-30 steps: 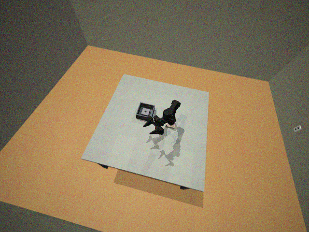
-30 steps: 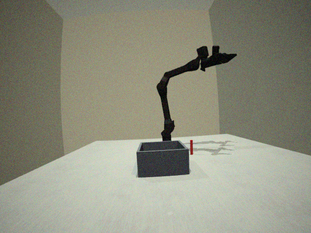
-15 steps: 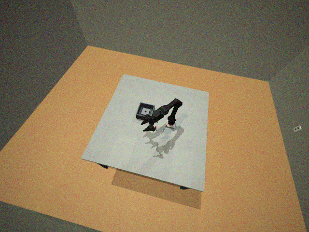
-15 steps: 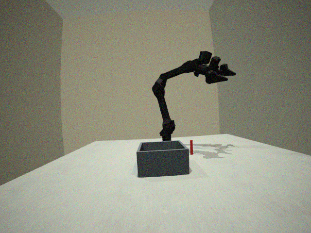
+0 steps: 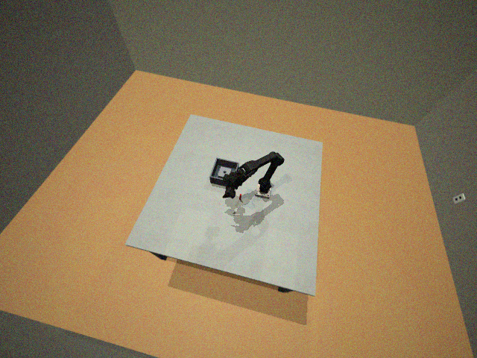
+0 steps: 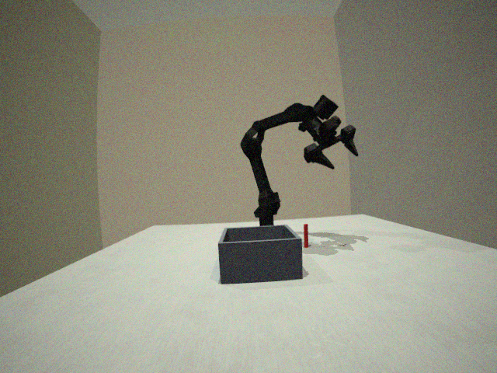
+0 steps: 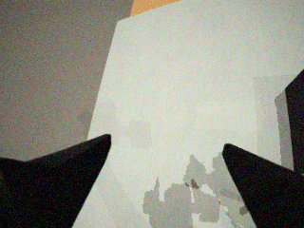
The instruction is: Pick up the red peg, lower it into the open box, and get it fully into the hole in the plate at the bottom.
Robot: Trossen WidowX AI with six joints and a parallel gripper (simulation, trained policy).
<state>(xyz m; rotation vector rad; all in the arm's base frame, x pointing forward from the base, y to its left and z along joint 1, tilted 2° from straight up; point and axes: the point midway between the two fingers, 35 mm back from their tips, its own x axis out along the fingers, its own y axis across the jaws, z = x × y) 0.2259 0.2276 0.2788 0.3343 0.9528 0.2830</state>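
Right now my gripper tip is 90 mm past the red peg, 120 mm to the left of it and 240 mm above it. From my gripper tip the other things lie so: grey plate: 90 mm ahead, 280 mm to the right, 230 mm below; dark box: 90 mm ahead, 280 mm to the right, 250 mm below.
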